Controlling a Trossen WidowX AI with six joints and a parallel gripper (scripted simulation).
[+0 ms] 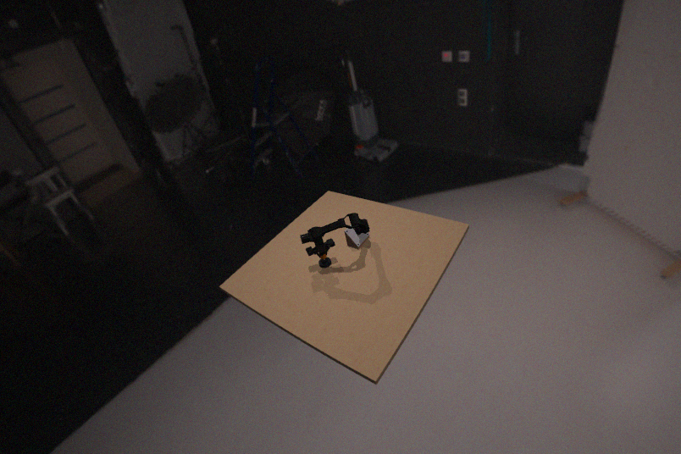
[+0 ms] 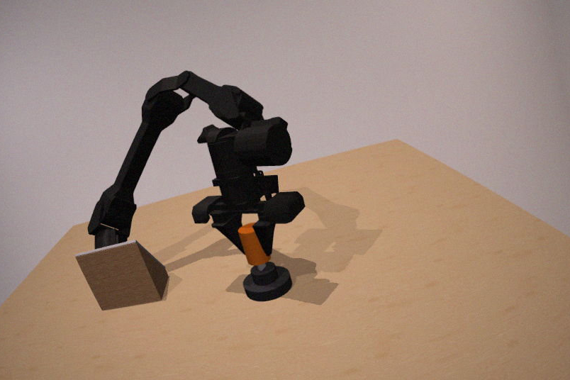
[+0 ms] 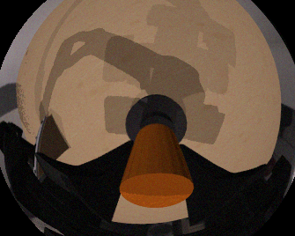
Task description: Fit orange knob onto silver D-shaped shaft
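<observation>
The black round pedestal is 40 mm below my gripper tip. Also, from my gripper tip: orange knob 30 mm above.
</observation>
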